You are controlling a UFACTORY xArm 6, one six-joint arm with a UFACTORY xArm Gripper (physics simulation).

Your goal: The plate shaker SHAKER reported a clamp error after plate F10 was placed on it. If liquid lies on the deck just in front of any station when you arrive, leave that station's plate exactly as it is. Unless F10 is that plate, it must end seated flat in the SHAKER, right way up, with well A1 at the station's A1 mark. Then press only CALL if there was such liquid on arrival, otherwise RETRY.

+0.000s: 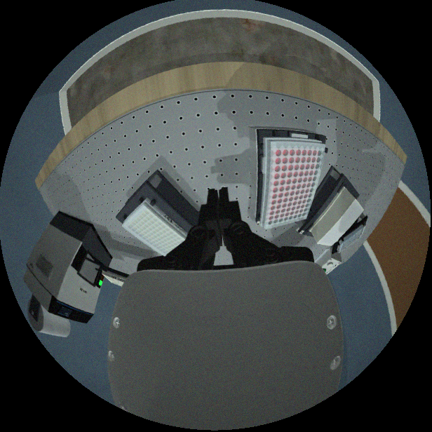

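Note:
A clear plate with red wells [293, 182] sits on a dark station with a raised rim, right of centre. My gripper [220, 201] is shut and empty, left of that plate and apart from it, over the perforated deck [200, 125]. A pale plate [155, 228] sits at a dark station [159, 183] on the left. A thick beige-white plate or block [337, 216] is at another dark station [327, 187] on the right. Plate names, the A1 marks and the CALL and RETRY buttons cannot be read here. No liquid can be made out; parts of the deck are hidden behind my gripper.
A grey and black device [65, 270] with a green light [100, 283] stands at the far left, with a white roll-like part [54, 323] below it. A smaller dark station with a plate [351, 237] is at the far right. A wooden edge [225, 75] bounds the deck.

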